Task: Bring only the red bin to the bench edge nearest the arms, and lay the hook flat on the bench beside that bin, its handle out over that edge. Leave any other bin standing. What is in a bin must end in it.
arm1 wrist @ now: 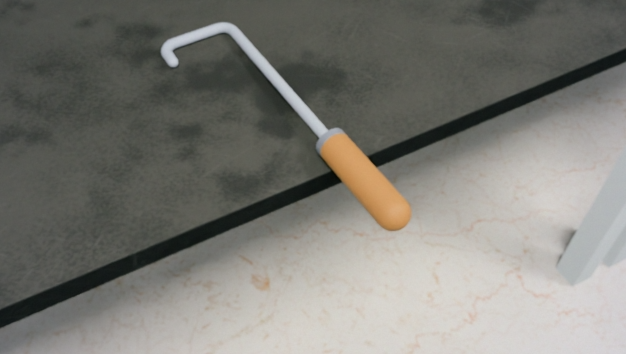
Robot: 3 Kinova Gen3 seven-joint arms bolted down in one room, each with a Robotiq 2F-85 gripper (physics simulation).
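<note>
The hook has a pale metal rod (280, 82) with a bent tip at the upper left and an orange handle (367, 182). The rod lies over the dark bench top (125, 165). The handle crosses the black bench edge and its rounded end sticks out over the floor. No gripper finger shows at the hook. The red bin does not show in this view, nor does any other bin. The fingers of arm1's gripper do not show, and the grippers of arm2 and arm3 do not show either.
The black bench edge (225, 215) runs from the lower left to the upper right. Beyond it lies the pale, veined floor (300, 300). Part of a light grey post or frame (595, 235) stands at the right.
</note>
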